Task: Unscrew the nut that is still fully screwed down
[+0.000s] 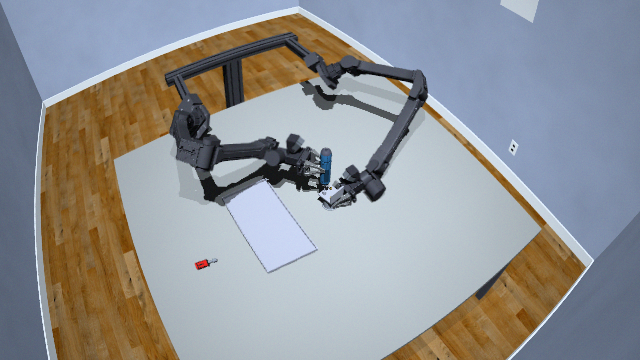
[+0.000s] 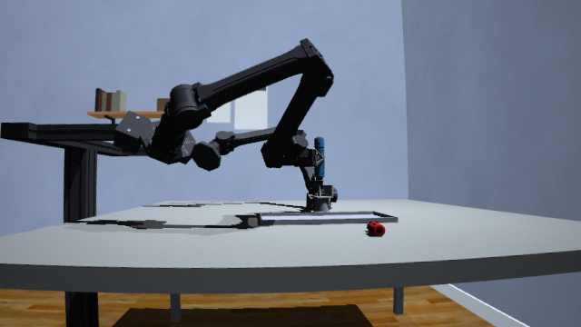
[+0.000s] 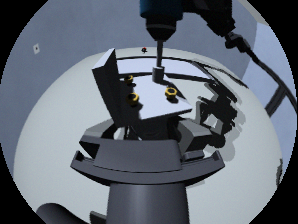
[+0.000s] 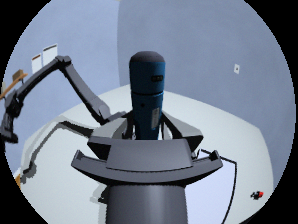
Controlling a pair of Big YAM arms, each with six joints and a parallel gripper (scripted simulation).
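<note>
Right now the bracket is 50 mm above my left hand. Round my left hand: red tool: 30 mm ahead, 590 mm to the right, 10 mm below.
</note>
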